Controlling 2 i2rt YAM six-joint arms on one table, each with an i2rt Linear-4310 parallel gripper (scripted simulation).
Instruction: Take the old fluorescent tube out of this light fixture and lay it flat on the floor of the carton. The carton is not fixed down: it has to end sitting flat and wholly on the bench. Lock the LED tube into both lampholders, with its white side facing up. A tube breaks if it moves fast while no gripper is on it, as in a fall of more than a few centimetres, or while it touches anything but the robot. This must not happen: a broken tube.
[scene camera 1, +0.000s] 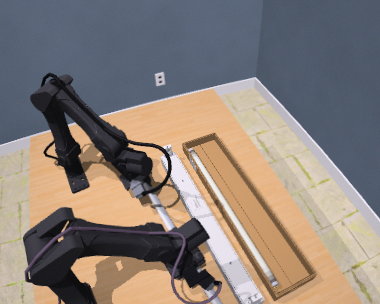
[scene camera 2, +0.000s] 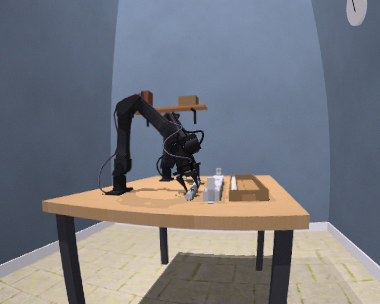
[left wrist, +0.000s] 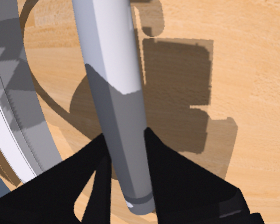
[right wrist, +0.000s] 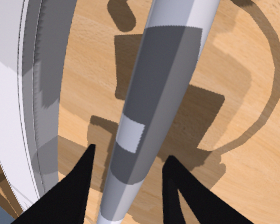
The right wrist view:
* right gripper: 131, 157
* LED tube: 171, 45
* light fixture: 40, 40
